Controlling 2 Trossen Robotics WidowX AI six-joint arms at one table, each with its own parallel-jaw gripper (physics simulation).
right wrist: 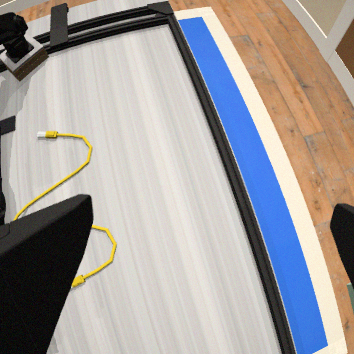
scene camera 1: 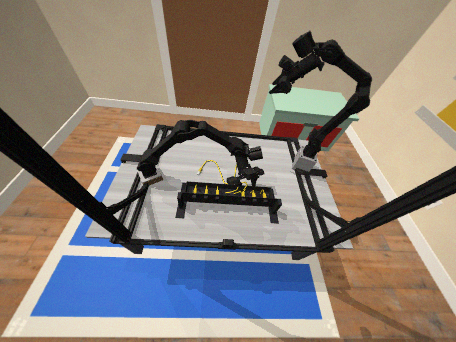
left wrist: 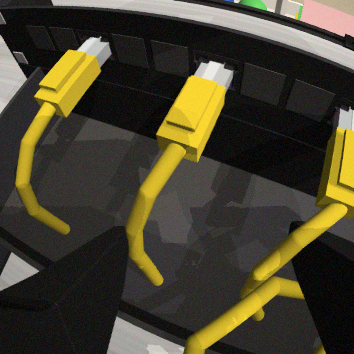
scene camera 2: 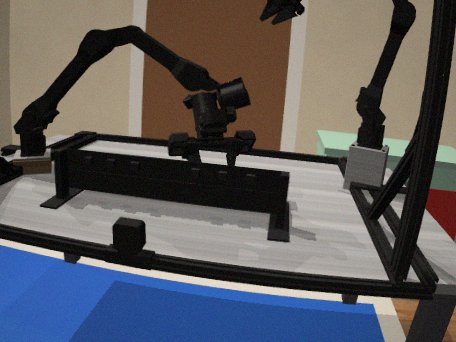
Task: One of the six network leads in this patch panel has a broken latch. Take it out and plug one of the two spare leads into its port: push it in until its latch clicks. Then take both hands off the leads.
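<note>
The black patch panel stands on two feet. Several yellow leads sit in its ports; the left wrist view shows three plugs, left, middle and right. I cannot tell which latch is broken. One spare lead lies behind the panel; the other spare's plug is partly behind a right finger. My left gripper is open and empty just behind the panel, near the leads' cables. My right gripper is open and empty, high above the table's back right.
A dark rail frame runs around the table. A small black block stands on the front rail. A mint cabinet stands behind the table at the right. Loose cables cross behind the panel.
</note>
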